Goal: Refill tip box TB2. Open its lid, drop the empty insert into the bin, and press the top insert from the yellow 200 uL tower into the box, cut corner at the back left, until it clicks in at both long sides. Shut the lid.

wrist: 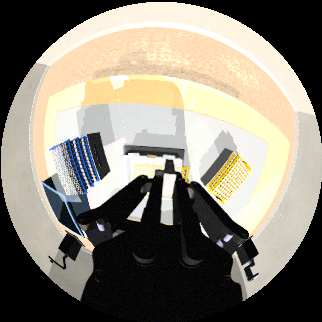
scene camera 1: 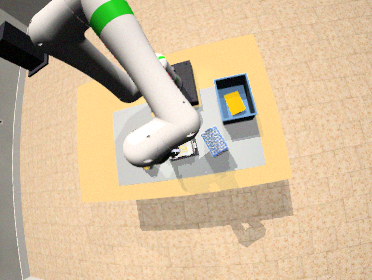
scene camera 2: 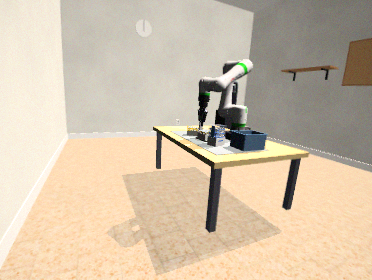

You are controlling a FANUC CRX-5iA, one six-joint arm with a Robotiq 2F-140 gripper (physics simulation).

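Tip box TB2 point(scene camera 1: 186, 157) point(scene camera 2: 202, 135) point(wrist: 154, 149) is a pale box with a dark wall on the grey mat. A yellow insert point(scene camera 1: 184, 148) point(wrist: 145, 171) lies in it; whether it is clicked in cannot be told. The lid is hard to make out and partly hidden by the fingers. My gripper point(scene camera 2: 201, 125) point(wrist: 167, 166) is shut and empty, low over the box, with its tips over the insert's right part in the wrist view. The yellow tower point(scene camera 2: 192, 131) point(wrist: 230, 176) stands right of the box there. The bin point(scene camera 1: 251, 97) point(scene camera 2: 247, 141) holds a yellow insert point(scene camera 1: 235, 103).
A blue tower point(scene camera 1: 215, 141) point(scene camera 2: 218, 135) point(wrist: 80, 162) stands between the box and the bin. The grey mat point(scene camera 1: 135, 177) lies on the yellow table point(scene camera 1: 95, 192). The black arm base plate point(scene camera 1: 187, 80) is at the back. The arm hides part of the table in scene camera 1.
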